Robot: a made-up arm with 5 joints. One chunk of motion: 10 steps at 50 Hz.
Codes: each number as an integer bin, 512 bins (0 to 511) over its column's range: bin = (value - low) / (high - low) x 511, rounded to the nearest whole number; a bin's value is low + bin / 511 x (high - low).
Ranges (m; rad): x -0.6..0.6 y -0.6..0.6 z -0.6..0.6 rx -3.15..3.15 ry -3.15..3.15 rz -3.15..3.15
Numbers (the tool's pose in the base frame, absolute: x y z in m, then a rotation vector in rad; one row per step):
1: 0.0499 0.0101 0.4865 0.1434 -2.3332 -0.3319
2: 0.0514 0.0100 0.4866 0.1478 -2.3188 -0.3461
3: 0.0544 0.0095 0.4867 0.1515 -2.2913 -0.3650
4: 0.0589 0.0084 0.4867 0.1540 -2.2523 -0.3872
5: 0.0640 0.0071 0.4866 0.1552 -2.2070 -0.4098
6: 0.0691 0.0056 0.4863 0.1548 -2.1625 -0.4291
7: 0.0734 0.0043 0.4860 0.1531 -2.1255 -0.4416
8: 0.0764 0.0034 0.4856 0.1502 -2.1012 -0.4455
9: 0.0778 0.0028 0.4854 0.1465 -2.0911 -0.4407
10: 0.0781 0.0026 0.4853 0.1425 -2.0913 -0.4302
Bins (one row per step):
1: 277 260 463 267 66 229
2: 277 260 463 267 67 227
3: 279 260 463 268 70 226
4: 281 259 463 268 73 224
5: 283 259 463 268 76 222
6: 285 258 463 268 80 221
7: 287 257 462 268 83 220
8: 288 257 462 268 85 219
9: 289 257 462 267 86 220
10: 289 257 462 267 86 221

